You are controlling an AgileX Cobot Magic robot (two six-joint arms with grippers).
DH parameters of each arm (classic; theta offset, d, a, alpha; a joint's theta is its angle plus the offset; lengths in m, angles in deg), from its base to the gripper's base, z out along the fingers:
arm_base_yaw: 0 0.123 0 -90
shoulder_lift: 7.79 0 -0.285 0
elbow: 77.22 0 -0.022 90
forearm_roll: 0 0.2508 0 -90
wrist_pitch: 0 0 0.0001 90
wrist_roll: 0 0.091 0 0
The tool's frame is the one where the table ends.
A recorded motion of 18 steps. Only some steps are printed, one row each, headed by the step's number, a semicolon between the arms.
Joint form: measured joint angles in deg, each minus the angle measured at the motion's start. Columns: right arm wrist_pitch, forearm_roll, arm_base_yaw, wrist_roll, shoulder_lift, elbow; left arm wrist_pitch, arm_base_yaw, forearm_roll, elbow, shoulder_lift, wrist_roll.
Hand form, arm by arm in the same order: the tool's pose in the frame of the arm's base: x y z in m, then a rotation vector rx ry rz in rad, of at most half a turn. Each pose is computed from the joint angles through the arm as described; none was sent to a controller.
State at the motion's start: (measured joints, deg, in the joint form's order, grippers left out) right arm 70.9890 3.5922 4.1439 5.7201 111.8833 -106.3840; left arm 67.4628 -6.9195 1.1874 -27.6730 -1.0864 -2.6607
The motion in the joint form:
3: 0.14 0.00 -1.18 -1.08 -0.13 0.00; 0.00 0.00 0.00 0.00 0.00 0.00
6: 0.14 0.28 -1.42 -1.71 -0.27 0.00; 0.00 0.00 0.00 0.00 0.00 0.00
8: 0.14 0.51 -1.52 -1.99 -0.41 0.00; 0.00 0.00 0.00 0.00 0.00 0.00
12: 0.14 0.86 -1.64 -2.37 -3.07 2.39; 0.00 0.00 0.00 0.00 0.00 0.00
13: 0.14 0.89 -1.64 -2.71 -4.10 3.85; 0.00 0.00 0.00 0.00 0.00 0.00
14: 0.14 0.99 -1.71 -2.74 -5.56 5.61; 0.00 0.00 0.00 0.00 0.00 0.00
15: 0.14 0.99 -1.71 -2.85 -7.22 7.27; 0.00 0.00 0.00 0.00 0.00 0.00
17: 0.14 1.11 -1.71 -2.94 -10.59 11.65; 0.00 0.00 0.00 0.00 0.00 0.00
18: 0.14 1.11 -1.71 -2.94 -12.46 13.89; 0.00 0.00 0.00 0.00 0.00 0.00
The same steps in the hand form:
3: 0.4194 0.0271 0.3051 0.0563 2.8208 0.1186; -0.0108 0.0031 0.2633 0.0778 2.1585 -0.0713
6: 0.4190 0.0258 0.3062 0.0477 2.8181 0.1222; -0.0108 0.0031 0.2633 0.0778 2.1585 -0.0713
8: 0.4186 0.0254 0.3072 0.0440 2.8155 0.1265; -0.0108 0.0031 0.2633 0.0778 2.1585 -0.0713
12: 0.4073 0.0245 0.3148 0.0388 2.8105 0.1332; -0.0108 0.0031 0.2633 0.0778 2.1585 -0.0713
13: 0.4022 0.0243 0.3149 0.0310 2.8179 0.1323; -0.0108 0.0031 0.2633 0.0778 2.1585 -0.0713
14: 0.3953 0.0237 0.3165 0.0328 2.8230 0.1341; -0.0108 0.0031 0.2633 0.0778 2.1585 -0.0713
15: 0.3877 0.0234 0.3198 0.0301 2.8230 0.1337; -0.0108 0.0031 0.2633 0.0778 2.1585 -0.0713
17: 0.3708 0.0228 0.3208 0.0295 2.8405 0.1356; -0.0108 0.0031 0.2633 0.0778 2.1585 -0.0713
18: 0.3615 0.0224 0.3219 0.0299 2.8470 0.1354; -0.0108 0.0031 0.2633 0.0778 2.1585 -0.0713

